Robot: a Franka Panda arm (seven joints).
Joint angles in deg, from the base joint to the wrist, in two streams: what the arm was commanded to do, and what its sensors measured. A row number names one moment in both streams.
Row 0, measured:
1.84, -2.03, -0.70, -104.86, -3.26, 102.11, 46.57
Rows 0 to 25, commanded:
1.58, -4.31, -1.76, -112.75, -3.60, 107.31, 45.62
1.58, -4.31, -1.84, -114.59, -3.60, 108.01, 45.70
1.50, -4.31, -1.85, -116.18, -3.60, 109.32, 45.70
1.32, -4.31, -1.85, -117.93, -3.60, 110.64, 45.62
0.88, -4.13, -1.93, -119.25, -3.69, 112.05, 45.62
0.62, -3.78, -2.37, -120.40, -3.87, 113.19, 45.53
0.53, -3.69, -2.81, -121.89, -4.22, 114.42, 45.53
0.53, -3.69, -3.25, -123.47, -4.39, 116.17, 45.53
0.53, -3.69, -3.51, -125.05, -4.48, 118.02, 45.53
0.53, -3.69, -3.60, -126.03, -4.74, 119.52, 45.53
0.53, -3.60, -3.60, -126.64, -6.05, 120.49, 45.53
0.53, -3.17, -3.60, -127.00, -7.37, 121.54, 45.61
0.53, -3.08, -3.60, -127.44, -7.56, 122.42, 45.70
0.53, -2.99, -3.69, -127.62, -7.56, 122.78, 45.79
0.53, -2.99, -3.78, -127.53, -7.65, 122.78, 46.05
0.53, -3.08, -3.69, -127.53, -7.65, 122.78, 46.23
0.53, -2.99, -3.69, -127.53, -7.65, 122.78, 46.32
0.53, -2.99, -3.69, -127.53, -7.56, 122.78, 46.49
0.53, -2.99, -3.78, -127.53, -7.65, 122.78, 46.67
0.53, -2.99, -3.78, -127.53, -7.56, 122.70, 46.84
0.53, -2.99, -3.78, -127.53, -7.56, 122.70, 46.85
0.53, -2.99, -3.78, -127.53, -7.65, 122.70, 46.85
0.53, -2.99, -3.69, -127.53, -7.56, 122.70, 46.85
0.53, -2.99, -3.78, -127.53, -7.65, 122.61, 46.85
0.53, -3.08, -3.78, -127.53, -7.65, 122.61, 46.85
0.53, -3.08, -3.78, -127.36, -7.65, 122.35, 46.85
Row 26, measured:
0.73, -2.34, -3.75, -126.35, -6.13, 121.26, 46.22
